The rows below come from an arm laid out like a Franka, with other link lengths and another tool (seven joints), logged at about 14 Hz.
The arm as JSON. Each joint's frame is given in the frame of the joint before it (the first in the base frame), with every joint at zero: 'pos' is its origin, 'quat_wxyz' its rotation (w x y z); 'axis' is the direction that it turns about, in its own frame. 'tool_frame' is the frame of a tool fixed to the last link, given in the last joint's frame.
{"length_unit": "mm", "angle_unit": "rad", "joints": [
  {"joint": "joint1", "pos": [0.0, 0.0, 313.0], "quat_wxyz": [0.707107, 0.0, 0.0, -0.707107], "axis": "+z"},
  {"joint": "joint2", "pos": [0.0, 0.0, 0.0], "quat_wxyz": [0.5, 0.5, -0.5, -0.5], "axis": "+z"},
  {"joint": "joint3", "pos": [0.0, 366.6, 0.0], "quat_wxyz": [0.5, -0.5, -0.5, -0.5], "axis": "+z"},
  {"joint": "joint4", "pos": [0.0, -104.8, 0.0], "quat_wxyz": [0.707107, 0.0, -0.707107, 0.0], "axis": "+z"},
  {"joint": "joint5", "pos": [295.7, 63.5, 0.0], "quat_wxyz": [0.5, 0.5, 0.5, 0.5], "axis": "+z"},
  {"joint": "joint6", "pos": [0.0, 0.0, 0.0], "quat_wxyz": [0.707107, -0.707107, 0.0, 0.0], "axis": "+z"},
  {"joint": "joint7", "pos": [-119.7, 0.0, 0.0], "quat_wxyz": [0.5, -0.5, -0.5, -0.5], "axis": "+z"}
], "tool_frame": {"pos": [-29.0, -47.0, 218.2], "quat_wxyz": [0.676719, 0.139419, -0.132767, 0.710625]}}
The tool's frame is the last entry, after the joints.
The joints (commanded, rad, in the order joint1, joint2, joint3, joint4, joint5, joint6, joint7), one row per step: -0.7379 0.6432 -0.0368 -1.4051 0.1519 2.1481 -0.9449; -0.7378 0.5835 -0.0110 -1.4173 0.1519 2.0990 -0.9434; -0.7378 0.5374 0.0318 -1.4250 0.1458 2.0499 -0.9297; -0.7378 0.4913 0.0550 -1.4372 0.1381 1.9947 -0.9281; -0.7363 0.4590 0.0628 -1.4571 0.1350 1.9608 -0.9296; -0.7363 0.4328 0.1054 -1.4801 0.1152 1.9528 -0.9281; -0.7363 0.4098 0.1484 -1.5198 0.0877 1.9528 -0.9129
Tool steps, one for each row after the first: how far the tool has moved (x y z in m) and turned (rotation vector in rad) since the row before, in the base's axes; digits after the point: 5 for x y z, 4 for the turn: 0.00269 0.02168 0.03265 0.0152 -0.0122 0.0255; 0.00761 0.02964 0.02461 0.0235 -0.0052 0.0321; -0.00332 0.02254 0.02033 0.0173 0.0120 0.0301; -0.00656 0.01400 0.00933 0.0134 0.0157 0.0168; 0.00514 0.02573 0.00757 0.0005 0.0038 0.0457; 0.00218 0.02635 -0.00134 0.0010 0.0195 0.0356
